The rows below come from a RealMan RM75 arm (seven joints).
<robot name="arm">
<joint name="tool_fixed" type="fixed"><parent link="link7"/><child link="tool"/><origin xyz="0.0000 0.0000 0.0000" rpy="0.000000 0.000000 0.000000"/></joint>
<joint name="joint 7" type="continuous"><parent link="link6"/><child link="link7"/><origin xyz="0.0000 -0.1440 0.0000" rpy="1.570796 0.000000 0.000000"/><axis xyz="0 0 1"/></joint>
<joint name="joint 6" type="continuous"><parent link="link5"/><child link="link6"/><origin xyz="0.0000 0.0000 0.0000" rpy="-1.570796 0.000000 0.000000"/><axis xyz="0 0 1"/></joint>
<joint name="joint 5" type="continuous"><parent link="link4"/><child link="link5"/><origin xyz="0.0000 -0.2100 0.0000" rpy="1.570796 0.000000 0.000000"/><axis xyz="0 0 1"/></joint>
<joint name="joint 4" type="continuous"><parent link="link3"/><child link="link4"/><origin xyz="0.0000 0.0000 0.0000" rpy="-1.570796 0.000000 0.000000"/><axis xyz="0 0 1"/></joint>
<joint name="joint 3" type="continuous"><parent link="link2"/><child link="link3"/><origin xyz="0.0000 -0.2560 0.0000" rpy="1.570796 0.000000 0.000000"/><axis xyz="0 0 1"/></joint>
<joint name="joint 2" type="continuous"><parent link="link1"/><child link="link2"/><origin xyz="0.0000 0.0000 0.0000" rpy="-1.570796 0.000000 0.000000"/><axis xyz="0 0 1"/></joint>
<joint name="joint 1" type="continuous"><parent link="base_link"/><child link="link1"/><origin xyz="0.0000 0.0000 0.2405" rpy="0.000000 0.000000 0.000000"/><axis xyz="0 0 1"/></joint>
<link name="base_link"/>
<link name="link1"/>
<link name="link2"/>
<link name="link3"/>
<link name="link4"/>
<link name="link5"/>
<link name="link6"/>
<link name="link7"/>
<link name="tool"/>
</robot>
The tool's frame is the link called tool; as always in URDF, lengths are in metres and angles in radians. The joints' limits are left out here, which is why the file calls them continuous.
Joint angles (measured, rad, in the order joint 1, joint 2, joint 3, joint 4, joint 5, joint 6, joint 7), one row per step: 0.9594, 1.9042, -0.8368, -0.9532, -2.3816, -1.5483, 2.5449; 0.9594, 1.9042, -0.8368, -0.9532, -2.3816, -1.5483, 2.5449; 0.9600, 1.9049, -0.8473, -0.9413, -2.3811, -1.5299, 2.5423; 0.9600, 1.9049, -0.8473, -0.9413, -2.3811, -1.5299, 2.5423; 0.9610, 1.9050, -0.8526, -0.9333, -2.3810, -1.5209, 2.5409; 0.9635, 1.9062, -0.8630, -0.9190, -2.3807, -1.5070, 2.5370; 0.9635, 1.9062, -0.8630, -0.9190, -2.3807, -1.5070, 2.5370; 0.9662, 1.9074, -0.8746, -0.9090, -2.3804, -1.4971, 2.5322; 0.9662, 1.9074, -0.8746, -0.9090, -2.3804, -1.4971, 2.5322; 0.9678, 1.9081, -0.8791, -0.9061, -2.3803, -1.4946, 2.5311; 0.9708, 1.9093, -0.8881, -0.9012, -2.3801, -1.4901, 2.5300; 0.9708, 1.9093, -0.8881, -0.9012, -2.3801, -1.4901, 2.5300; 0.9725, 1.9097, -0.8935, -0.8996, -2.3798, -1.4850, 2.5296
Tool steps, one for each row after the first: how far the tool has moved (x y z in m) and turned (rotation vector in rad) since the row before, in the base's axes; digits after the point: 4 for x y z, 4 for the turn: 0.0000, 0.0000, 0.0000, 0.0000, 0.0000, 0.0000; 0.0010, 0.0016, -0.0029, 0.0037, -0.0050, -0.0004; 0.0000, 0.0000, 0.0000, 0.0000, 0.0000, 0.0000; 0.0006, 0.0008, -0.0017, 0.0005, -0.0025, -0.0009; 0.0007, 0.0010, -0.0037, -0.0027, -0.0053, 0.0005; 0.0000, 0.0000, 0.0000, 0.0000, 0.0000, 0.0000; -0.0001, 0.0006, -0.0034, -0.0044, -0.0076, 0.0047; 0.0000, 0.0000, 0.0000, 0.0000, 0.0000, 0.0000; -0.0004, 0.0001, -0.0013, -0.0025, -0.0028, 0.0023; -0.0009, 0.0002, -0.0024, -0.0047, -0.0055, 0.0039; 0.0000, 0.0000, 0.0000, 0.0000, 0.0000, 0.0000; -0.0007, 0.0005, -0.0010, 0.0007, -0.0033, 0.0033
